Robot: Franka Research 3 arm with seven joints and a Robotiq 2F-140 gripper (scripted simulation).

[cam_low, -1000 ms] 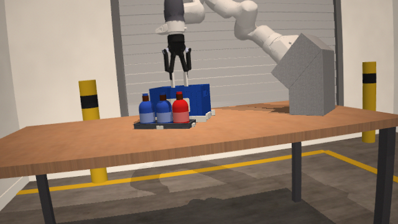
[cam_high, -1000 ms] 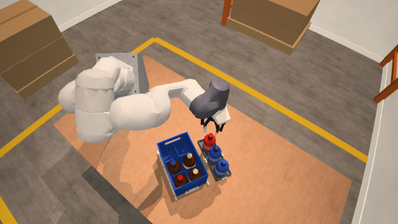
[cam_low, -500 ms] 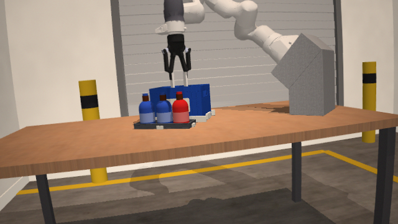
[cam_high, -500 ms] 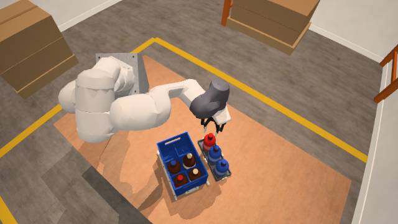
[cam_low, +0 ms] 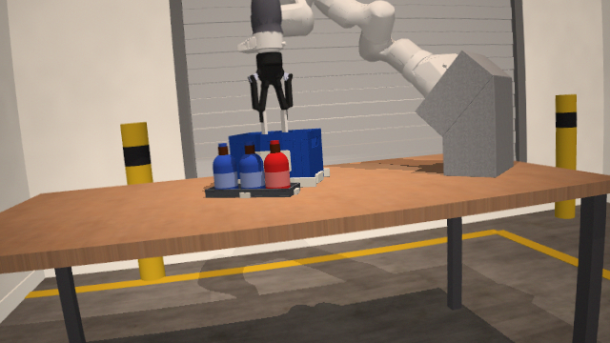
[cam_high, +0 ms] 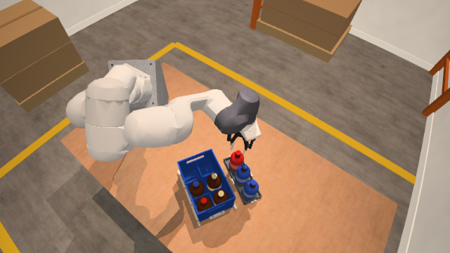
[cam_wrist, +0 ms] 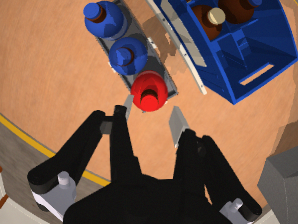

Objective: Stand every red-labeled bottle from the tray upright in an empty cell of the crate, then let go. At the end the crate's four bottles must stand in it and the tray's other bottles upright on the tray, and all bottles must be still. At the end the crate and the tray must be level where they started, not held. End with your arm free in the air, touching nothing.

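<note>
My gripper is now 130 mm above the red-labeled bottle. From my hand the other things lie so: tray 70 mm ahead, 60 mm to the right, 200 mm below; blue crate 70 mm behind, 210 mm to the right, 130 mm below.
</note>
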